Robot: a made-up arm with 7 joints.
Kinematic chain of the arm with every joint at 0, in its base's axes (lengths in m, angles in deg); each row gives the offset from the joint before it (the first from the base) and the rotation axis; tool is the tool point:
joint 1: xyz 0 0 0 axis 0 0.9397 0.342
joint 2: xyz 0 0 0 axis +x
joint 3: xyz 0 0 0 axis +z
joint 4: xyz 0.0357 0 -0.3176 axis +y
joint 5: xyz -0.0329 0 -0.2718 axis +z
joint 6: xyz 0 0 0 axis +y
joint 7: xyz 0 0 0 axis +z
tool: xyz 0 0 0
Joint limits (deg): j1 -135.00..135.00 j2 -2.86..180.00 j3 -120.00..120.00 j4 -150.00..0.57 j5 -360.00..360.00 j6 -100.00..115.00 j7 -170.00..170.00
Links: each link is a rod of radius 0.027 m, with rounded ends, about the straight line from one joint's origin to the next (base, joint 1, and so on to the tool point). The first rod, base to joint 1, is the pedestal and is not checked.
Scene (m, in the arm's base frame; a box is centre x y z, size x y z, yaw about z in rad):
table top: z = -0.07
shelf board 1: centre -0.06 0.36 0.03 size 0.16 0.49 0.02 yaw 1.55
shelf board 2: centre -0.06 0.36 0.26 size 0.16 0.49 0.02 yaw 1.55
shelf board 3: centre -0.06 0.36 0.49 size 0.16 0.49 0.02 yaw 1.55
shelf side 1: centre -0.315 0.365 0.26 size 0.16 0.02 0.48 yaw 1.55
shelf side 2: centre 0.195 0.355 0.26 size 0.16 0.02 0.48 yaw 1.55
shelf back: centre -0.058 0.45 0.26 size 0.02 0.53 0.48 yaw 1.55
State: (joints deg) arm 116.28 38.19 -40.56 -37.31 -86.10 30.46 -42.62
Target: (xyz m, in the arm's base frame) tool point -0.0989 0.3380 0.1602
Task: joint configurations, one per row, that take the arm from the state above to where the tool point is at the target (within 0.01 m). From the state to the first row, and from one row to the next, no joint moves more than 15 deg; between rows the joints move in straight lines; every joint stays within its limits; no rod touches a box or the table.
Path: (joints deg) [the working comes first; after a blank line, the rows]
Joints at the target: 135.00 45.31 81.32 -112.33 -86.10 30.46 -42.62
Straight joint move there: touches shelf side 1.

1: 118.95 34.02 -26.34 -50.14 -89.14 33.18 -40.88
2: 121.63 29.84 -12.13 -62.97 -92.18 35.91 -39.15
3: 124.30 25.67 2.09 -75.80 -95.22 38.63 -37.41
4: 126.98 21.50 16.31 -88.64 -98.25 41.35 -35.67
5: 129.65 17.32 30.52 -101.47 -101.29 44.08 -33.93
6: 132.33 13.15 44.74 -114.30 -104.33 46.80 -32.20
7: 135.00 8.97 58.96 -127.13 -107.37 49.53 -30.46
8: 135.00 21.09 66.41 -122.20 -100.28 43.17 -34.51
9: 135.00 33.20 73.86 -117.26 -93.19 36.82 -38.57
10: 135.00 45.31 81.32 -112.33 -86.10 30.46 -42.62

